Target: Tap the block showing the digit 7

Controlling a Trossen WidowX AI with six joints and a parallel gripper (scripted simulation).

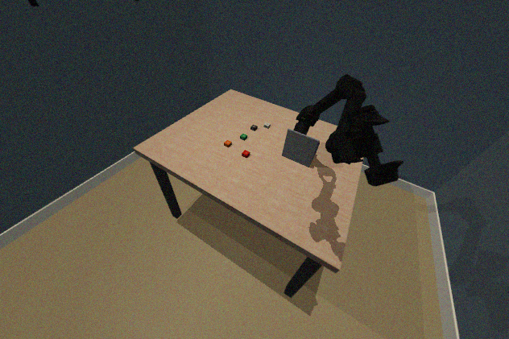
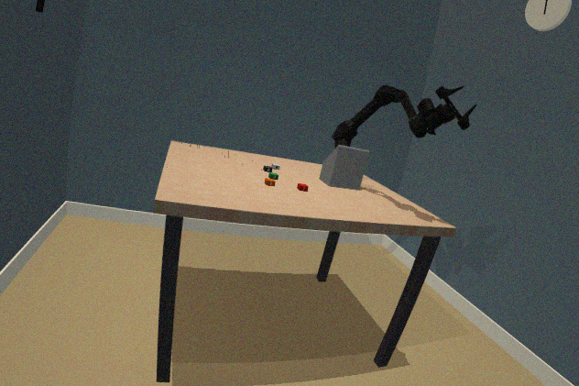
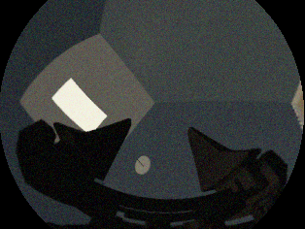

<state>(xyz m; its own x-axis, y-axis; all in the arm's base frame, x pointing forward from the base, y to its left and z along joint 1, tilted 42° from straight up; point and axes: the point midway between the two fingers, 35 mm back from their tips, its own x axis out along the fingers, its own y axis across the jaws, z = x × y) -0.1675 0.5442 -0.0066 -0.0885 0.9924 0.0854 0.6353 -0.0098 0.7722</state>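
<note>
Now: gripper tip 500 mm above the red block, 450 mm short of it and 310 mm to the left of it. The rest, counted from my gripper tip: green block: 520 mm ahead, 500 mm below, 430 mm to the right; black block: 550 mm to the right, 500 mm below, 500 mm ahead; orange block: 570 mm ahead, 500 mm below, 340 mm to the right.
</note>
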